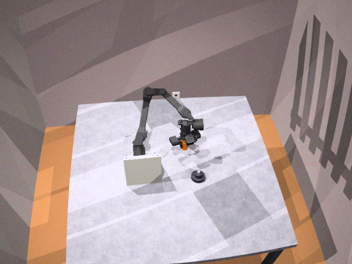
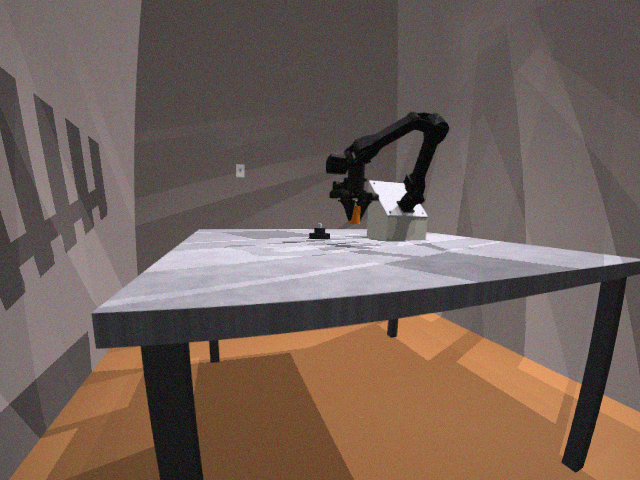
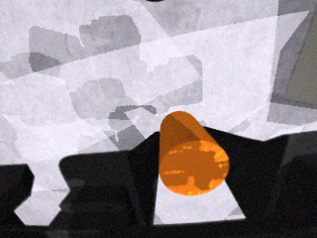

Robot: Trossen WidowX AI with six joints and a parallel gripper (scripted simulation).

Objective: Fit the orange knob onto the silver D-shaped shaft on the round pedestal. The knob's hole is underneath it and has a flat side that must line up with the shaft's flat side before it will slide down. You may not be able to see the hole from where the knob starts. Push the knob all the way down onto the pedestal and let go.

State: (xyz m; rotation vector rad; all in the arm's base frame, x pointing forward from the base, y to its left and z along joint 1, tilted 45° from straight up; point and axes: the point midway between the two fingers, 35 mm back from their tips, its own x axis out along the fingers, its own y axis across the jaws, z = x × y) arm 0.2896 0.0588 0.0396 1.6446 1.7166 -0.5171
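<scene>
My gripper tip is 5 cm short of the dark round pedestal, 19 cm to the left of it and 5 cm above it. The rest, counted from my gripper tip: orange knob: 3 cm above.
</scene>
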